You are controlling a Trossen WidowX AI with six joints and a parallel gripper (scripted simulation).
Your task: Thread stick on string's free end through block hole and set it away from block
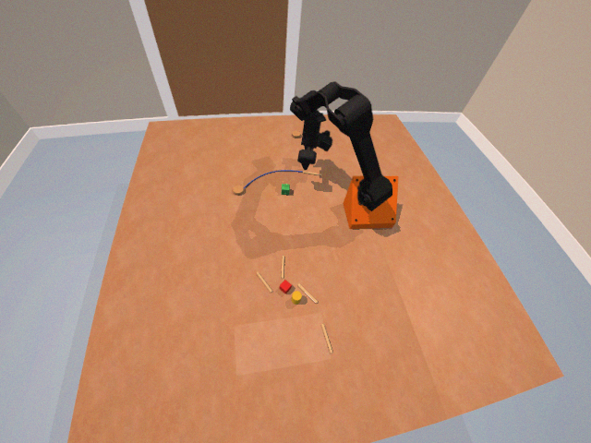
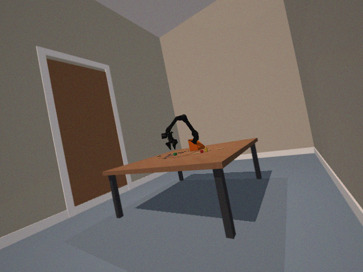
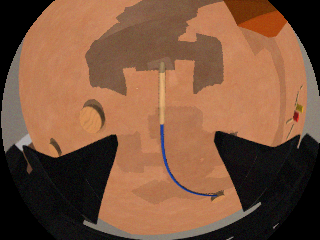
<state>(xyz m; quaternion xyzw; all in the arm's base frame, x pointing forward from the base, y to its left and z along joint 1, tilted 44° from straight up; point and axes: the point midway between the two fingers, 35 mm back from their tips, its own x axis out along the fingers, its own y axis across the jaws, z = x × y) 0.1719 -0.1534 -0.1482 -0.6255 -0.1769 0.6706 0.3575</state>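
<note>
Right now the thin wooden stick is 1 cm behind my gripper tip and 6 cm below it. Also, from my gripper tip: round wooden button (27 cm ahead, 8 cm to the left, 5 cm below); then green block (9 cm ahead, 10 cm to the left, 5 cm below); then red cube (13 cm ahead, 47 cm to the left, 5 cm below).
</note>
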